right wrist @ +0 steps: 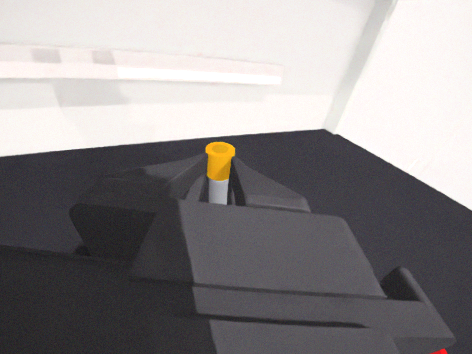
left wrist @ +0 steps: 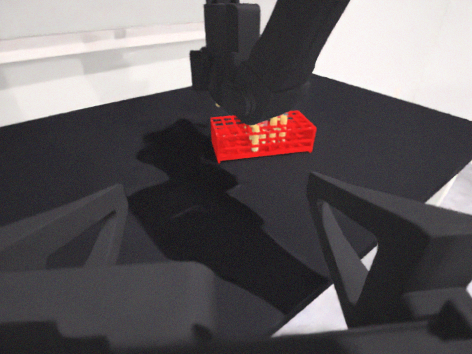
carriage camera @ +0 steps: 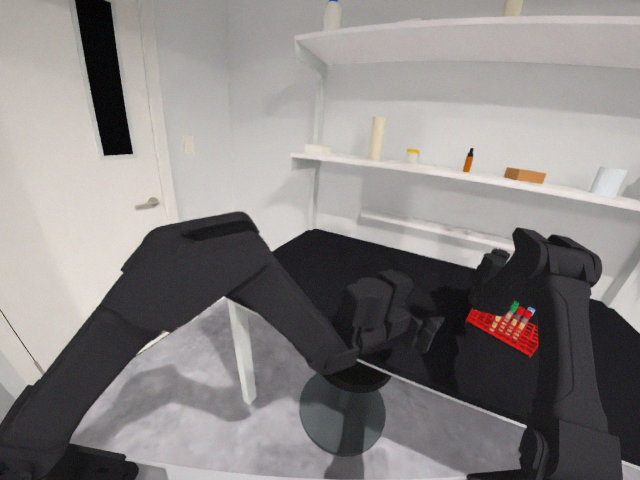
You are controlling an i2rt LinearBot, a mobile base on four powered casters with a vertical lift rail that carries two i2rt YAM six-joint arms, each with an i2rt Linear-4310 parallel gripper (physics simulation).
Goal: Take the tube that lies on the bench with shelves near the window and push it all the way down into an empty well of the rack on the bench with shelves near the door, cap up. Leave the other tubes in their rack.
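Frame: origin at the left arm's base, x up, y right, z ahead, level; centimetres.
Where they show: left gripper, fingertip midpoint: (left wrist: 217, 188) (carriage camera: 423, 306); right gripper, fingertip midpoint: (right wrist: 219, 163).
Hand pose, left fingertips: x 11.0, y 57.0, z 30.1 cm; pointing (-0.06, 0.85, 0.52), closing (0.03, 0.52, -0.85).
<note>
Things, the pixels of their top centre, and the offset from my left fingertips. "spot": a spot on its surface instead. Level surfaces: height alone.
- tube with the orange cap, top centre: (right wrist: 224, 147) dx -2.4, dy +39.4, dz +23.8 cm
- red rack, top centre: (left wrist: 261, 122) (carriage camera: 506, 318) dx -14.2, dy +37.9, dz +12.7 cm
- black bench top, surface height: dx -19.9 cm
- brown box, surface spot: (carriage camera: 524, 175) spot: dx +27.9, dy +51.0, dz +41.6 cm
- light blue cup, surface spot: (carriage camera: 608, 181) spot: dx +30.6, dy +69.8, dz +26.9 cm
My right gripper (right wrist: 219, 163) is shut on the tube with the orange cap (right wrist: 218, 162), which it holds cap up; its lower end is hidden behind the gripper body. In the carriage camera the right arm hides this tube. The red rack (carriage camera: 504, 338) (left wrist: 265, 151) stands on the black bench top (carriage camera: 330, 253) (left wrist: 65, 145). Several tubes with green, red and light blue caps stand in it; in the left wrist view the right arm hides their caps. My left gripper (carriage camera: 426, 330) (left wrist: 217, 188) is open and empty above the bench, to the left of the rack in the carriage camera.
Shelves (carriage camera: 439, 176) with bottles, a brown box (carriage camera: 524, 175) and a light blue cup (carriage camera: 608, 181) hang behind the bench. A round stool (carriage camera: 342, 418) stands at the bench's front edge. A door (carriage camera: 46, 170) is at the far left.
</note>
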